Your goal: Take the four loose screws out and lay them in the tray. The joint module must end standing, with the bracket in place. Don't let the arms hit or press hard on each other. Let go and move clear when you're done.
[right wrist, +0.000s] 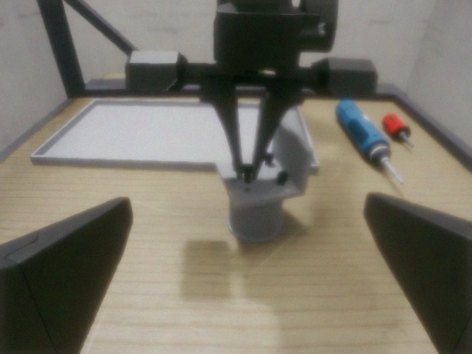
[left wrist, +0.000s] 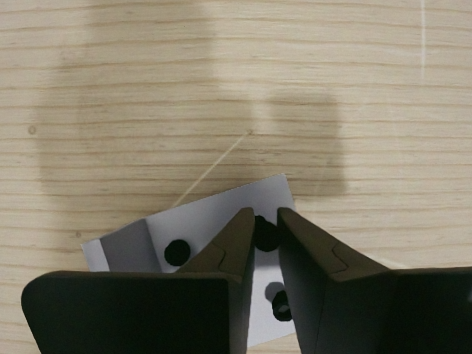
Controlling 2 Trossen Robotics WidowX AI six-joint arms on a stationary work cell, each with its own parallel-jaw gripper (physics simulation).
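Places are measured from the left arm's base along level axes (x right, y ahead, z up), in centimetres.
Pixels of known places: left gripper, fingertip midpoint: [right wrist: 246,178] [left wrist: 264,218]; right gripper, fingertip midpoint: [right wrist: 249,206].
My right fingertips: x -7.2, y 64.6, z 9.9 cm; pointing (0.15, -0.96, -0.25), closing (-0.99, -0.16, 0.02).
Note:
For each thing: its top centre in the pictures, then the offset to it from my right fingertips.
- joint module, top centre: [right wrist: 257,177] dx +0.3, dy -15.0, dz -9.8 cm
- black screw, top centre: [left wrist: 265,238] [right wrist: 247,165] dx +1.2, dy -12.7, dz -6.9 cm
- tray, top centre: [right wrist: 183,125] dx +14.2, dy -34.2, dz -14.6 cm
- blue screwdriver, top centre: [right wrist: 370,126] dx -16.0, dy -34.2, dz -12.1 cm
- smaller red screwdriver, top centre: [right wrist: 402,124] dx -22.9, dy -38.5, dz -13.2 cm
The joint module [right wrist: 256,220] stands upright on the table. The pale grey bracket [left wrist: 215,217] [right wrist: 295,145] lies on its top, one wing upright. My left gripper [left wrist: 264,218] [right wrist: 246,178] is shut on a black screw [left wrist: 267,240] over the bracket's corner; a small dark spot shows on the bracket below it in the right wrist view. Another screw [left wrist: 177,252] [right wrist: 282,177] and a further screw [left wrist: 282,306] [right wrist: 269,159] sit in the bracket. A fourth screw does not show. My right gripper [right wrist: 249,206] is open and empty, apart from the module. The tray [right wrist: 125,163] lies behind the module.
A blue screwdriver [right wrist: 361,131] and a smaller red screwdriver [right wrist: 394,125] lie on the table to the right of the tray in the right wrist view. A dark frame bar [right wrist: 62,50] rises at the back left. The left arm hangs over the module and the tray's front right part.

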